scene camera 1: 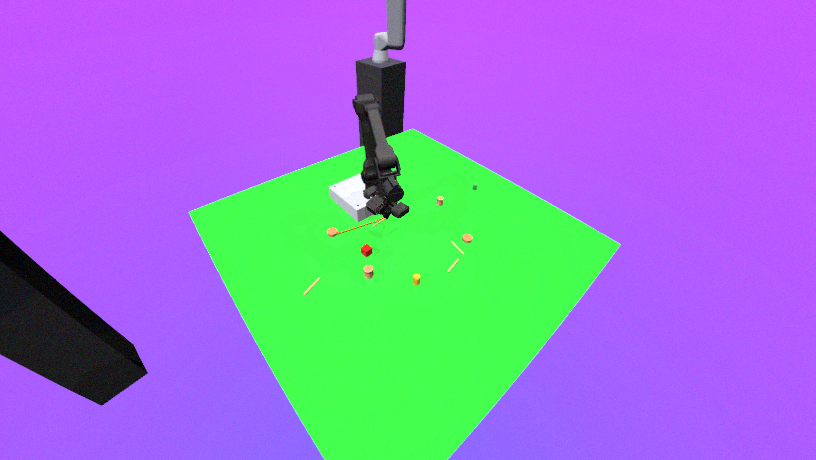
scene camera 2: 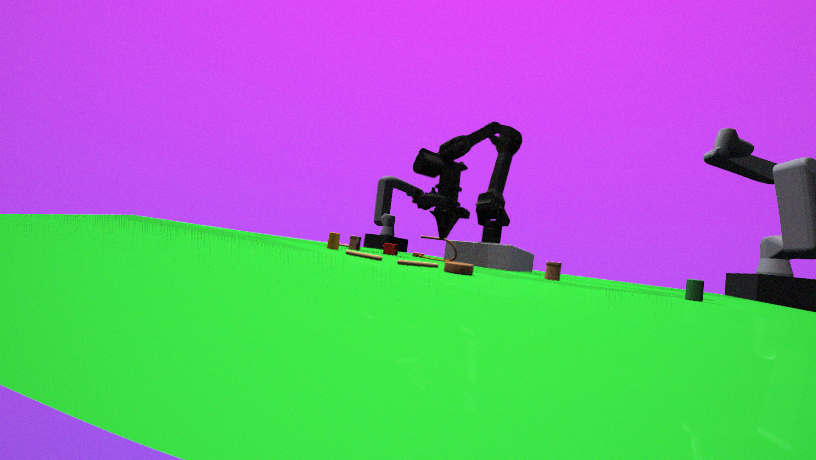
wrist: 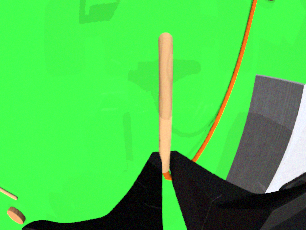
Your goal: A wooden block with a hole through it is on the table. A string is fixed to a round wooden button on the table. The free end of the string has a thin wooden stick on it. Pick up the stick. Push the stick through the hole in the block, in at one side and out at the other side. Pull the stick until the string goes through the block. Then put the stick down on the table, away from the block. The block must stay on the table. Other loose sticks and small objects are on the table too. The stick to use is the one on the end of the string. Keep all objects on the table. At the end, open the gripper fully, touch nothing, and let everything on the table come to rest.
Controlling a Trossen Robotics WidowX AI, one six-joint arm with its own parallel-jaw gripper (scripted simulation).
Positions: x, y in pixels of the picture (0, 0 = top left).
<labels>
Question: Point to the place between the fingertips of the gripper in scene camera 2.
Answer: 442, 239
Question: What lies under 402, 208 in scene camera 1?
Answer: The gripper.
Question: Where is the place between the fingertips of the gripper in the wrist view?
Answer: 163, 157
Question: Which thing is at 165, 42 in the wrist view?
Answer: A thin wooden stick.
</labels>
